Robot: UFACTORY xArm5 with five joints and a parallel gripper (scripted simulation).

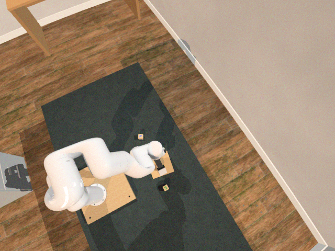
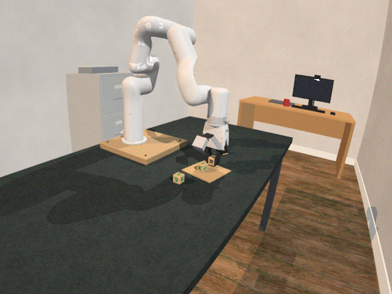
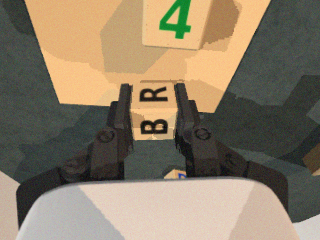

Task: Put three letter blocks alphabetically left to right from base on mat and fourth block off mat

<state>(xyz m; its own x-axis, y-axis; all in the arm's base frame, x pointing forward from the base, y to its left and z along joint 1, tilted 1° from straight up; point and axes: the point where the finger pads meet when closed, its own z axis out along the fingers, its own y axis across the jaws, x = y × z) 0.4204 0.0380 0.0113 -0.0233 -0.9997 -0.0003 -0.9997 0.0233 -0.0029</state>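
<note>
The tan mat is 5 cm to the right of my hand and 3 cm below it. From my hand the other things lie so: green-lettered block: 19 cm to the right, 3 cm behind, 2 cm below.
</note>
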